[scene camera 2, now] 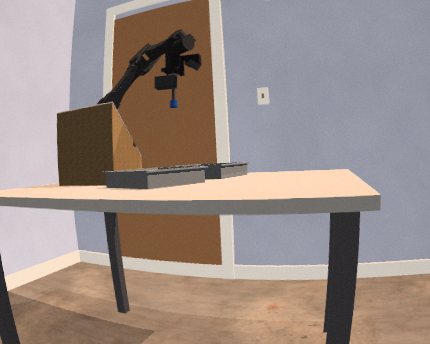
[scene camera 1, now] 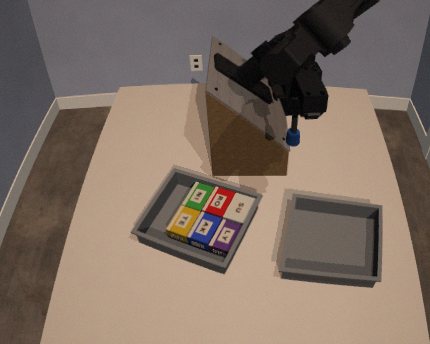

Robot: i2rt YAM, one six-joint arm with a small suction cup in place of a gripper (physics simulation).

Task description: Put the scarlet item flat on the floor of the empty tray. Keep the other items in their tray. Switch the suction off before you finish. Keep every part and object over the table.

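Frame: origin at the arm's base, x left, y back, z up, level; millimetres.
Seen in the pictures: hand, its tool point: (scene camera 2: 173, 107) (scene camera 1: 292, 141); arm's base, origin of its link: (scene camera 2: 92, 129) (scene camera 1: 242, 79).
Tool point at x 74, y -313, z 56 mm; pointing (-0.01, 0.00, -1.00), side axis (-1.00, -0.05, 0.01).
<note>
Offsets run from my tool point to a thing's top centre. Level surfaces: height alone.
The scarlet item {dy +43, dx -159, dz -223 mm} (scene camera 1: 219, 201), a red box with a white label "RO", lies in the left tray {dy +2, dx -211, dz -216 mm} (scene camera 1: 175, 250) in scene camera 1, between the green item {dy +68, dx -209, dz -228 mm} (scene camera 1: 199, 196) and the white item {dy +18, dx -110, dz -223 mm} (scene camera 1: 239, 207). Yellow {dy -6, dx -246, dz -228 mm} (scene camera 1: 183, 222), blue {dy -31, dx -196, dz -227 mm} (scene camera 1: 204, 228) and purple {dy -55, dx -147, dz -230 mm} (scene camera 1: 227, 235) items lie in a row in front of them. The items are hidden in scene camera 2. The empty tray {dy -99, dx +112, dz -216 mm} (scene camera 1: 325, 276) stands to the right. My suction cup (scene camera 1: 293, 137) (scene camera 2: 173, 104) is blue, points down, and hangs high above the table with nothing on it; it is open.
A wooden wedge-shaped base (scene camera 1: 245, 155) (scene camera 2: 86, 145) stands at the back of the table {dz -266 mm} (scene camera 1: 165, 305) (scene camera 2: 300, 187), behind the trays, with the black arm (scene camera 1: 320, 30) (scene camera 2: 131, 72) mounted on its sloping plate. The two trays stand apart, with a gap between them.
</note>
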